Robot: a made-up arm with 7 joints.
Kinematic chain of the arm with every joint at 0, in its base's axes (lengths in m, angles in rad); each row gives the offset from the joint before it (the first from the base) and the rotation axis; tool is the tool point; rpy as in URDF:
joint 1: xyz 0 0 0.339 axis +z
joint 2: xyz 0 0 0 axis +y
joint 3: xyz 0 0 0.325 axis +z
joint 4: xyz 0.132 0 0 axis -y
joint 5: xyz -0.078 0 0.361 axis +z
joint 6: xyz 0 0 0 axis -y
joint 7: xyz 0.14 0 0 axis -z
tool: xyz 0 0 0 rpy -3.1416 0 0
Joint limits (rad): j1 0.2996..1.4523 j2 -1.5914..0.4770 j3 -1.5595..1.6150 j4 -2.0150..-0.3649 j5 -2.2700..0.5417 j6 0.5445..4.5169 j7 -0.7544..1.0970
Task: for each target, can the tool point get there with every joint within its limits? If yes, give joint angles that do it. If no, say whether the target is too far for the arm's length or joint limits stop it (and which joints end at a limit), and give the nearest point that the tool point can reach.
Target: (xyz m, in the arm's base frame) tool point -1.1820 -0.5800 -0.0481
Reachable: no: too far | nearest point -0.7535 -0.3697 0.2404 | short by 0.558 m
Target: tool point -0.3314 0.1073 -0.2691
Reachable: no: joint limits stop it (at a limit: joint 2, joint 3, joint 4) | nearest point -0.4769 0.1544 0.1798 | short by 0.474 m
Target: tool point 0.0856 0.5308 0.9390
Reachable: yes | joints 0.5231 -0.1216 0.8121 -1.2648 -1.9814 1.4903 0.6243
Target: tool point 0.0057 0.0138 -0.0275
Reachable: no: joint limits stop it (at a limit: joint 1, joint 2, joint 3, joint 4, joint 5) | nearest point -0.3038 0.3149 0.2246 | short by 0.500 m
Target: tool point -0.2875 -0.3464 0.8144
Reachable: yes | joints 1.2593 -1.1941 0.1584 -0.8953 -1.6037 3.6824 0.4525
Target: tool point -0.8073 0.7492 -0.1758
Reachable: no: too far | nearest point -0.6017 0.4240 0.2096 | short by 0.545 m
